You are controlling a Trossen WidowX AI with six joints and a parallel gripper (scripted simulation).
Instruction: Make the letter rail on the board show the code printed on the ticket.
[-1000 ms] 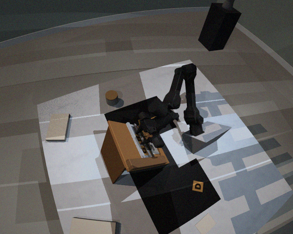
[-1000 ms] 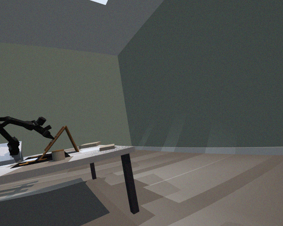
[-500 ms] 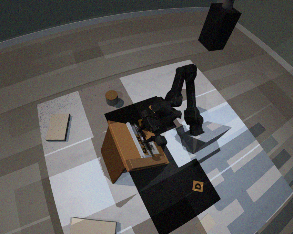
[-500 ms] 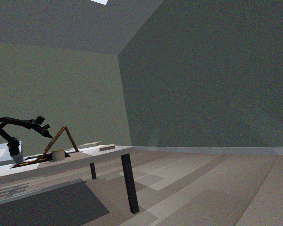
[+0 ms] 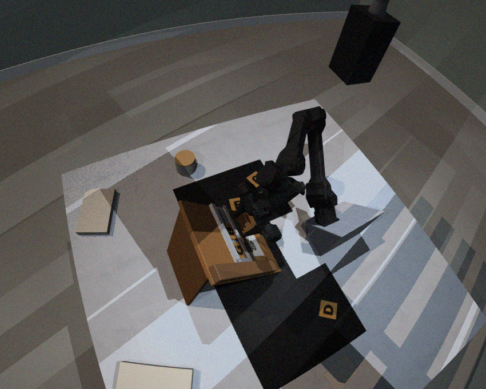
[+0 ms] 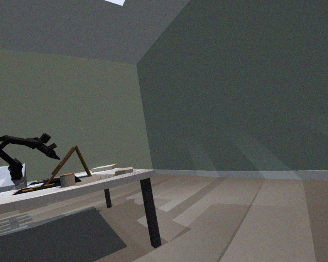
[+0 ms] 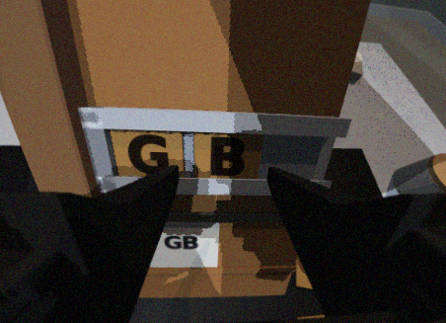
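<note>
My gripper tip is now 20 mm short of the b tile and 20 mm above it. From my gripper tip the other things lie so: black mat 170 mm below, 120 mm behind, 70 mm to the left; then g tile 60 mm to the left, 20 mm below, 20 mm ahead; then white ticket 100 mm below, 50 mm behind, 40 mm to the left.
</note>
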